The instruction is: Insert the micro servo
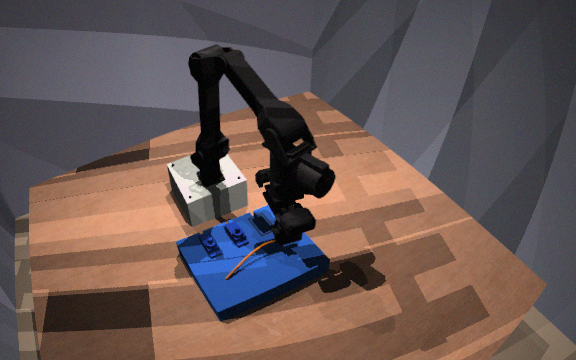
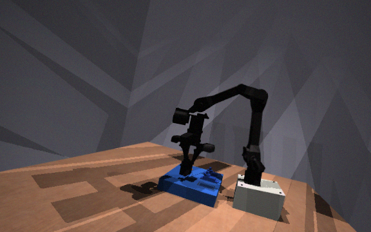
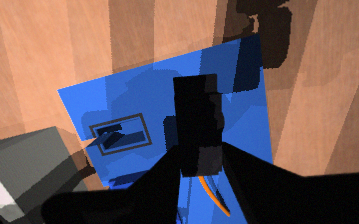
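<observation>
Right now my gripper tip is 2 cm short of the blue robot deck, 7 cm to the left of it and 10 cm above it.
</observation>
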